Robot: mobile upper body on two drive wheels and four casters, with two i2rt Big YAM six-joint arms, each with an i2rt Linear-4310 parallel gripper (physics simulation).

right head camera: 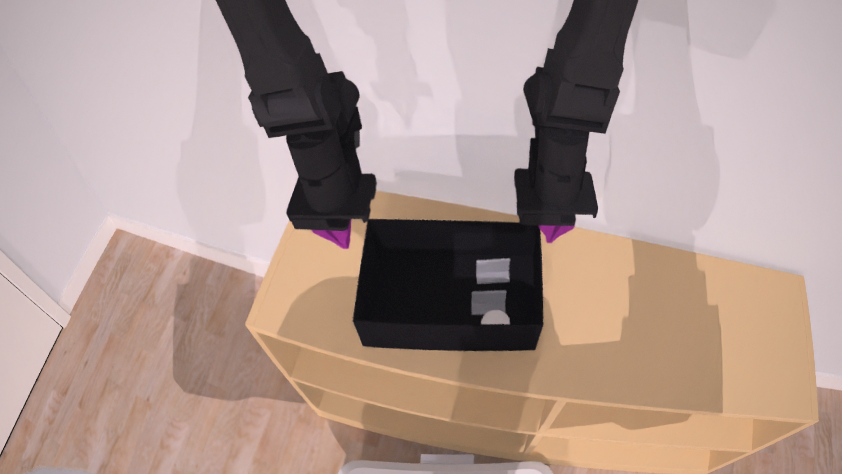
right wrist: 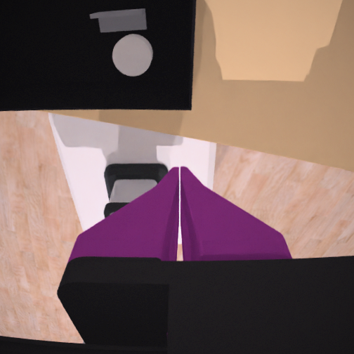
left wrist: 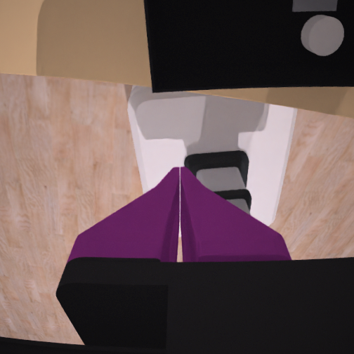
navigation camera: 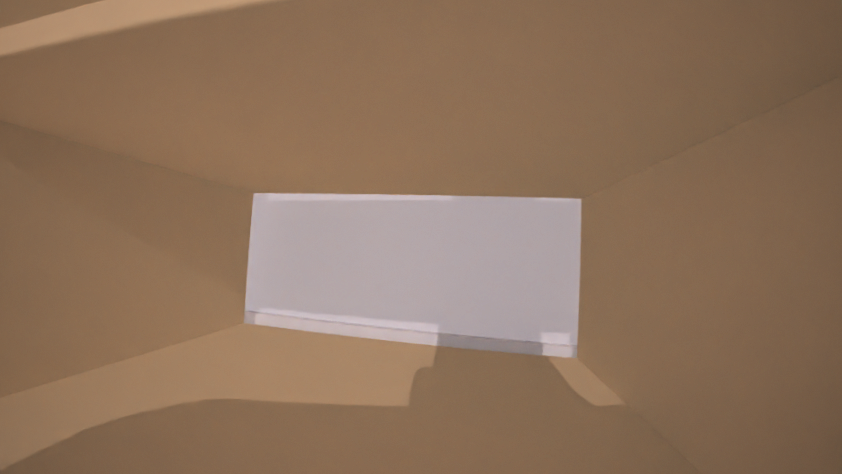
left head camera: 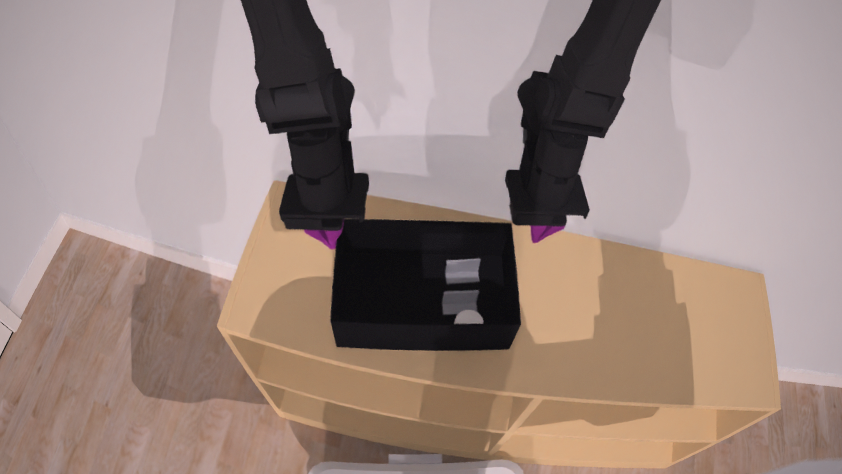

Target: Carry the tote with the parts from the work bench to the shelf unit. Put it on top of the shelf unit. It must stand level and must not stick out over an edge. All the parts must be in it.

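Places are measured from the left arm's base along level axes (x ahead, y left, z up), in millimetres.
Pixels of known places: left gripper, between the fingertips: [right head camera: 346, 245] [left head camera: 333, 245]; right gripper, between the fingertips: [right head camera: 548, 239] [left head camera: 534, 239].
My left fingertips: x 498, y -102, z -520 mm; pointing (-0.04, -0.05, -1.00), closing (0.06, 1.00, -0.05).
Observation:
Behind a point stands the place of what it marks.
The black tote [left head camera: 424, 336] {x 474, y -229, z -741 mm} [right head camera: 447, 336] {x 473, y -227, z -741 mm} [left wrist: 225, 50] [right wrist: 60, 60] looks level on top of the wooden shelf unit [left head camera: 724, 329] {x 459, y -905, z -800 mm} [right head camera: 760, 329] {x 468, y -914, z -800 mm} [left wrist: 90, 40] [right wrist: 275, 50], turned slightly against its edges. Its front left corner lies close to the front edge. Inside are two grey angled parts [left head camera: 462, 270] {x 628, y -304, z -786 mm} [left head camera: 460, 302] {x 563, y -297, z -789 mm} [right head camera: 493, 270] {x 627, y -304, z -786 mm} [right head camera: 488, 302] {x 563, y -295, z -788 mm} and a pale round part [left head camera: 469, 317] {x 524, y -308, z -773 mm} [right head camera: 495, 317] {x 524, y -307, z -773 mm} [left wrist: 322, 35] [right wrist: 132, 55]. My left gripper [left head camera: 334, 246] {x 497, y -102, z -520 mm} [right head camera: 346, 246] {x 497, y -102, z -520 mm} [left wrist: 179, 177] is shut, empty, by the tote's left side. My right gripper [left head camera: 535, 240] {x 508, y -366, z -520 mm} [right head camera: 549, 240] {x 508, y -366, z -520 mm} [right wrist: 179, 177] is shut, empty, by its right side.
A pale wall stands behind the shelf unit. The white robot base [left head camera: 415, 469] {x 304, y -223, z -1156 mm} [right head camera: 446, 469] {x 305, y -225, z -1156 mm} [left wrist: 165, 120] [right wrist: 85, 150] is close to the shelf's front. Wooden floor [left head camera: 70, 353] {x 617, y 1033, z -1410 mm} [right head camera: 117, 353] {x 603, y 1014, z -1409 mm} shows at the left. The navigation camera faces into a shelf compartment [navigation camera: 412, 117] {x 517, y -232, z -1084 mm}.

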